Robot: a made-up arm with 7 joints.
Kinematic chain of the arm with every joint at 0, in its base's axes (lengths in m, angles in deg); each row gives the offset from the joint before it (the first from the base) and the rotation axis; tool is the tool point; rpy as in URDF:
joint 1: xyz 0 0 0.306 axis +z
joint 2: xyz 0 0 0 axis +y
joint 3: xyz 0 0 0.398 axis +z
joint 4: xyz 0.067 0 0 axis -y
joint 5: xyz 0.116 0 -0.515 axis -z
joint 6: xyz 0 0 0 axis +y
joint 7: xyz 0.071 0 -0.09 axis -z
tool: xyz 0 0 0 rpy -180 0 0
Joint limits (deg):
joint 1: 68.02..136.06
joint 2: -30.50..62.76
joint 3: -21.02..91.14
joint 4: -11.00..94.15
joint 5: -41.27..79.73
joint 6: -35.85..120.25
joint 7: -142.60..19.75
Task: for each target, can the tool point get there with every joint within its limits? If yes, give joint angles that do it. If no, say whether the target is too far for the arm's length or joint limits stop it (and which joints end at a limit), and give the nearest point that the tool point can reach.
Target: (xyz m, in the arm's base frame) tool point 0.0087 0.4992 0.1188
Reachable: yes | joints 78.45 15.90 11.02 33.72 23.43 25.18 -65.07
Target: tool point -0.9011 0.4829 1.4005
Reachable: no: too far | nearest point -0.5469 0.2931 0.9703 | short by 0.589 m
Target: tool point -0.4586 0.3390 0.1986
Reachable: yes | joints 74.68 45.26 63.25 52.08 33.88 79.25 -78.34
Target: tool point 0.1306 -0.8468 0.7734
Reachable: no: joint limits stop it (at a limit: joint 1, joint 2, joint 3, joint 4, joint 5, joint 6) | nearest point -0.1287 -0.7037 0.8110 | short by 0.299 m
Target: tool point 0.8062 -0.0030 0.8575
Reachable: no: joint limits stop it (at a limit: joint 1, joint 3, joint 5) | nearest point 0.4189 0.1652 0.8778 | short by 0.423 m
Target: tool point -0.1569 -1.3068 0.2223
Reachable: no: too far | nearest point -0.2557 -0.6591 0.5610 | short by 0.738 m
